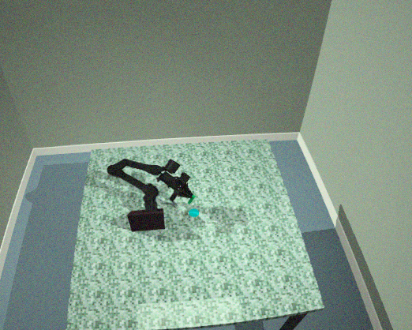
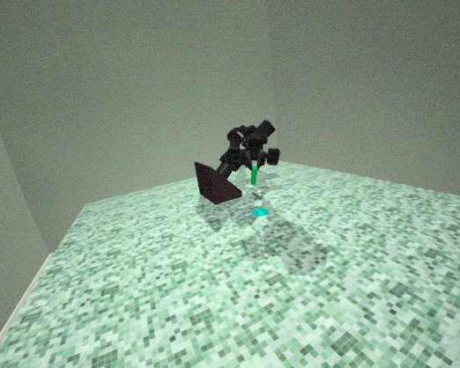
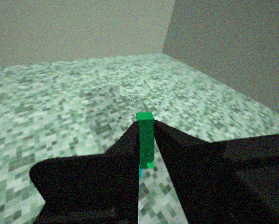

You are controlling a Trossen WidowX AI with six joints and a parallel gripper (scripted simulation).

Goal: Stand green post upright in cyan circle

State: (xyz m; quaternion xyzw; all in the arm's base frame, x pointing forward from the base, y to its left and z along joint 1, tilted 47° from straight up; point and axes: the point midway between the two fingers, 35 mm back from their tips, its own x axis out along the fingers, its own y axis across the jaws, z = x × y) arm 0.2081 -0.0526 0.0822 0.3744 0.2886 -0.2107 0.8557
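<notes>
Now: gripper tip 1 cm short of the cyan circle and 16 cm above it. The rest, counted from my gripper tip: green post (1 cm behind, 2 cm below).
</notes>
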